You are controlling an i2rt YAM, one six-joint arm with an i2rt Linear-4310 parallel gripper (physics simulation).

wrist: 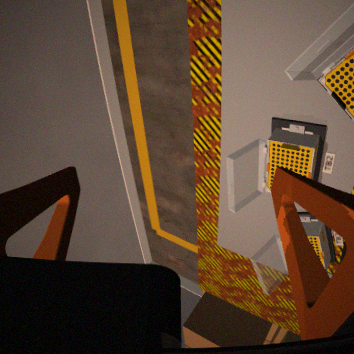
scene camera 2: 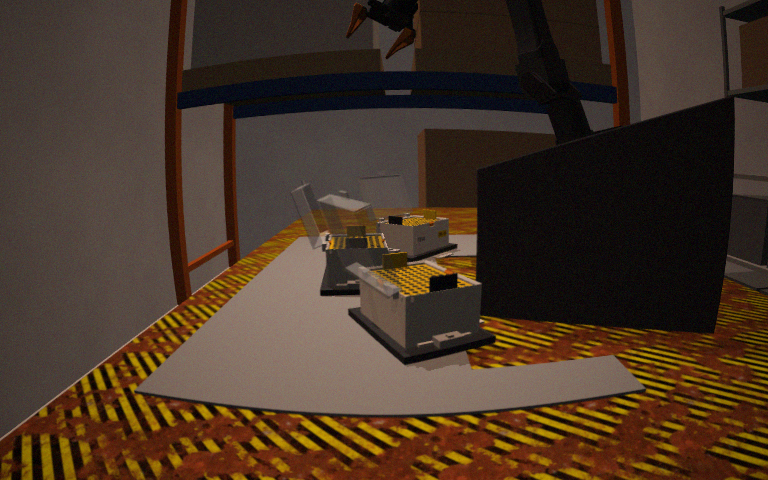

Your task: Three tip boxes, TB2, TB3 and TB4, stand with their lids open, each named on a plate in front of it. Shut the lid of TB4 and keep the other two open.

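Frame: origin at the arm's base, x right, y ahead, z up, level; metres.
Seen in the pictures: gripper, fingertip midpoint: (wrist: 175,177) (scene camera 2: 366,47).
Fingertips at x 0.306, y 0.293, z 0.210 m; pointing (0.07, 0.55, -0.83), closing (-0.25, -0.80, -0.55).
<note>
A point is followed by its place in that frame.
My gripper (scene camera 2: 368,47) @[y 0.293, x 0.306, z 0.210 m] (wrist: 175,177) @[y 0.293, x 0.306, z 0.210 m] is open and empty, high above the table. Three tip boxes with yellow racks stand with clear lids raised. The middle box (scene camera 2: 345,271) (wrist: 292,162) has a plate reading TB2 (wrist: 329,162) @[y 0.276, x 0.068, z -0.207 m] beside it; its lid (scene camera 2: 305,212) @[y 0.420, x 0.024, z -0.097 m] (wrist: 245,175) @[y 0.416, x 0.080, z -0.112 m] stands open. The nearest box in the scene view (scene camera 2: 441,314) @[y 0.298, x -0.204, z -0.172 m] is turned at an angle and shows cut off at the wrist view's right edge (wrist: 345,80) @[y 0.247, x 0.246, z -0.152 m]. The far box (scene camera 2: 421,237) (wrist: 320,235) is partly hidden by the right finger in the wrist view. I cannot read which of these two is TB4.
A large black panel (scene camera 2: 600,226) @[y 0.107, x -0.203, z -0.094 m] stands to the right of the boxes in the scene view. A grey mat (scene camera 2: 271,350) @[y 0.466, x -0.179, z -0.209 m] (wrist: 250,95) @[y 0.428, x 0.203, z -0.209 m] lies under the boxes on the yellow-and-black striped table (scene camera 2: 362,447) @[y 0.397, x -0.355, z -0.212 m]. An orange-and-blue shelf rack (scene camera 2: 176,169) stands behind.
</note>
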